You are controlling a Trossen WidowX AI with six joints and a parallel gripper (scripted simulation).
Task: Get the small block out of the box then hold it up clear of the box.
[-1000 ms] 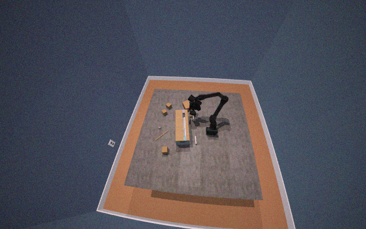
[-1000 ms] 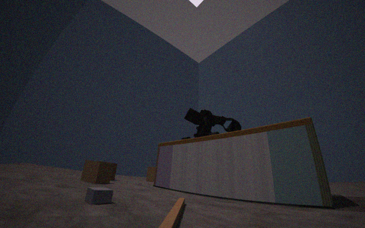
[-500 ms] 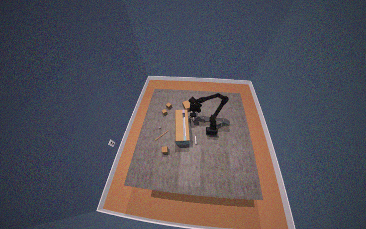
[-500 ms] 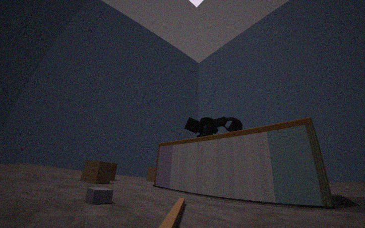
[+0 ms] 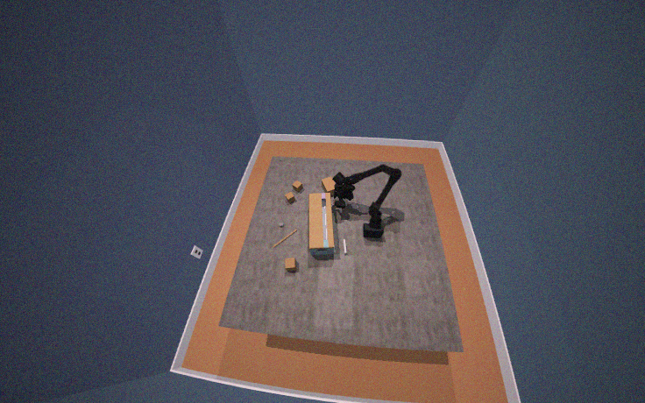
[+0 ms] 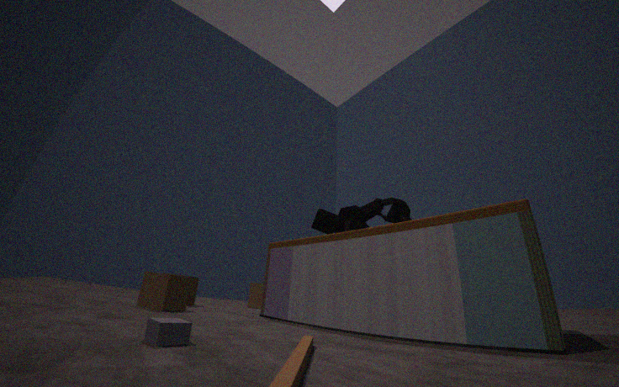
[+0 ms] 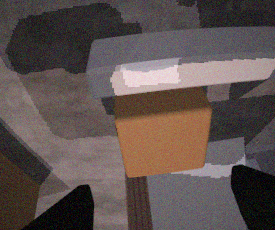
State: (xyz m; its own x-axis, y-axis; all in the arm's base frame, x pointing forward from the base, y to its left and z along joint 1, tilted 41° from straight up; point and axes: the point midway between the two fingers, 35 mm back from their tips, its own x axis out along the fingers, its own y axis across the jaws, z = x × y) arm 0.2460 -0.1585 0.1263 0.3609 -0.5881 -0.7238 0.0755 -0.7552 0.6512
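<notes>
Right now my gripper tip is 20 mm past the orange block and 20 mm above it. The rest, counted from my gripper tip: grey cube: 360 mm ahead, 180 mm to the left, 30 mm below; then stick: 320 mm ahead, 270 mm to the left, 30 mm below; then long box: 50 mm ahead, 180 mm to the left, 20 mm above.
</notes>
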